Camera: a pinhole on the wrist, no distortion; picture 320 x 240 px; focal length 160.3 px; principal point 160.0 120.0 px. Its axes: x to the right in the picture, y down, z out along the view. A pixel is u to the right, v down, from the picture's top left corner.
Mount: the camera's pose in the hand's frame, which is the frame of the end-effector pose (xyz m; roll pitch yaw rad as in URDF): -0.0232 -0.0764 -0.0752 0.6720 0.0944 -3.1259
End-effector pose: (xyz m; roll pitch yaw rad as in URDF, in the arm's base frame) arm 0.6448 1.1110 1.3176 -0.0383 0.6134 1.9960
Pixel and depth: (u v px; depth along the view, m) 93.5 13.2 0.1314
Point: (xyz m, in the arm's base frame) 0.5753 1.0856 1.2834
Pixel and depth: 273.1 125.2 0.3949
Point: 0.5599 0.9041 1.6801
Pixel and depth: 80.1 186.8 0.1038
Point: 0.6692 1.1626 1.3394
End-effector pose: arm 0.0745 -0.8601 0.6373 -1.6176 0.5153 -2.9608
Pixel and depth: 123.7 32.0 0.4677
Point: 0.2541 -0.9496 0.2420
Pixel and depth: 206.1 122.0 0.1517
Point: 0.1580 -0.8848 0.6612
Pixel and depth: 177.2 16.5 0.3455
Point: 0.3010 -0.8569 0.4023
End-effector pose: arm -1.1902 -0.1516 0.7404 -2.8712 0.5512 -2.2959
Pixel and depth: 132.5 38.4 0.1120
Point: -1.2196 -0.1207 0.7550
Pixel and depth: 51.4 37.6 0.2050
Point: -1.3163 -0.1097 0.6292
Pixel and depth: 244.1 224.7 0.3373
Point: -0.8650 0.0303 0.6221
